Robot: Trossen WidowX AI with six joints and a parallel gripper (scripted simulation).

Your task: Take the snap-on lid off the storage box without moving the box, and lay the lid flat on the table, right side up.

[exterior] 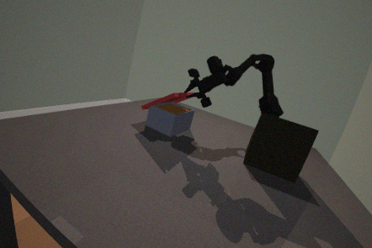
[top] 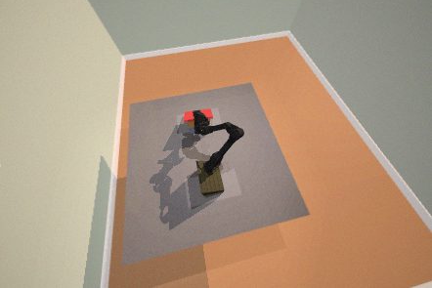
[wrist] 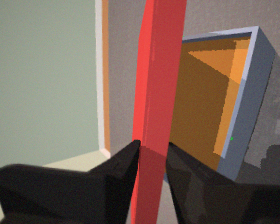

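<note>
My gripper tip is now 70 mm short of the red lid and 50 mm above it. From my gripper tip the other things lie so: blue storage box 130 mm below, 50 mm ahead.
</note>
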